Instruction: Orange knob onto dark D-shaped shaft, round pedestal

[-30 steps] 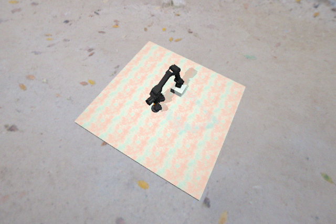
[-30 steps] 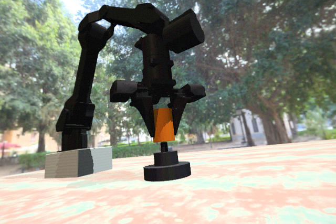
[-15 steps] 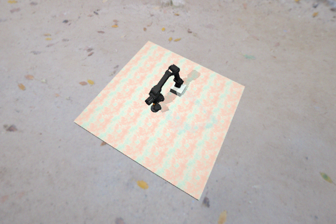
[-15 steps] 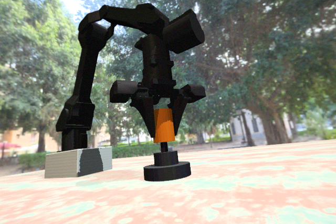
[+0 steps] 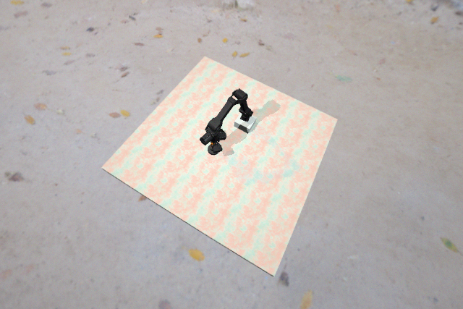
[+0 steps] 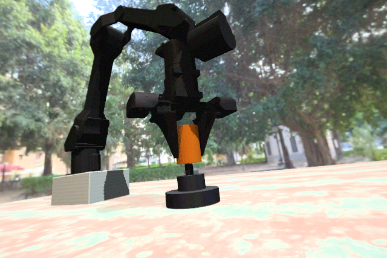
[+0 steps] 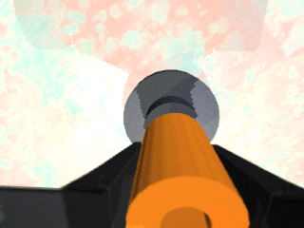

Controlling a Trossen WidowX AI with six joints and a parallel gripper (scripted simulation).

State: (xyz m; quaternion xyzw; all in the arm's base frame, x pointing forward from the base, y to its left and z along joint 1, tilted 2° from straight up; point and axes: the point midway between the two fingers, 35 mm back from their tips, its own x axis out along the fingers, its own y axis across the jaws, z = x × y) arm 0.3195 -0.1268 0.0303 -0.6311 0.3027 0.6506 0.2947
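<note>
The orange knob is 20 mm above my gripper tip. Round my gripper tip: round pedestal 40 mm below.
</note>
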